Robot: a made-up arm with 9 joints. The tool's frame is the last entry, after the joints.
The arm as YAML. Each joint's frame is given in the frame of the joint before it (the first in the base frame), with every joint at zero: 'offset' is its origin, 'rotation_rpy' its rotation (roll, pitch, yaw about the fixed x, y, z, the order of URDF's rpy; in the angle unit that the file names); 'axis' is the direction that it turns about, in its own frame. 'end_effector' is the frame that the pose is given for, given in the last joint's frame.
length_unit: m
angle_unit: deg
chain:
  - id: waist
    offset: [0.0, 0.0, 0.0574]
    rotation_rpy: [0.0, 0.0, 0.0]
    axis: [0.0, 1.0, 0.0]
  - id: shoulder
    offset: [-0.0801, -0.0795, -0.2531]
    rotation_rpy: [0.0, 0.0, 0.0]
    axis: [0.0, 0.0, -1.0]
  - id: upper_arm
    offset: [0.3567, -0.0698, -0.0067]
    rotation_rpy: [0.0, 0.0, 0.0]
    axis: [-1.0, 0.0, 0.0]
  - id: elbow
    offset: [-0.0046, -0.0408, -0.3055]
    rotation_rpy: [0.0, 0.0, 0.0]
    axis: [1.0, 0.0, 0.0]
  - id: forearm
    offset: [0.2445, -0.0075, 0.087]
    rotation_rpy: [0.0, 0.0, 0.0]
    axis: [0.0, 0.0, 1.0]
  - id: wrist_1
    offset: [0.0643, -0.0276, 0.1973]
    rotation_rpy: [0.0, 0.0, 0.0]
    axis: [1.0, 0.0, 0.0]
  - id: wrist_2
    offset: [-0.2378, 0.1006, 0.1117]
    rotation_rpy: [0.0, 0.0, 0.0]
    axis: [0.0, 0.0, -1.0]
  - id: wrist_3
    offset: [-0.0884, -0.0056, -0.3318]
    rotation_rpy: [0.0, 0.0, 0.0]
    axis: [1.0, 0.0, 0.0]
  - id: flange
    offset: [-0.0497, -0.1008, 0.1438]
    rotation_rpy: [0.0, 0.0, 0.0]
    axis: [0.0, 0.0, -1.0]
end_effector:
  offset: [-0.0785, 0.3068, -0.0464]
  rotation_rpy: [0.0, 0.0, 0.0]
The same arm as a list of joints. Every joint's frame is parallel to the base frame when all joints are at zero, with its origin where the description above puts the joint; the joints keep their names.
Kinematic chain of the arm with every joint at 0, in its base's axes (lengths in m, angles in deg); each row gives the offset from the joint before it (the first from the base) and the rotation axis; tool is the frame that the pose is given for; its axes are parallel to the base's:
waist: xyz 0.0000 0.0000 0.0574 axis +y
shoulder: xyz -0.0801 -0.0795 -0.2531 axis -z
upper_arm: xyz 0.3567 -0.0698 -0.0067 axis -x
elbow: xyz -0.0046 -0.0408 -0.3055 axis +x
forearm: xyz 0.2445 -0.0075 0.0870 axis +z
wrist_1: xyz 0.0643 -0.0276 0.1973 axis +x
wrist_2: xyz -0.2378 0.1006 0.1117 axis -z
wrist_3: xyz -0.0884 -0.0056 -0.3318 axis +x
flange: xyz -0.0497 -0.1008 0.1438 axis -z
tool: xyz -0.0785 0.3068 -0.0464

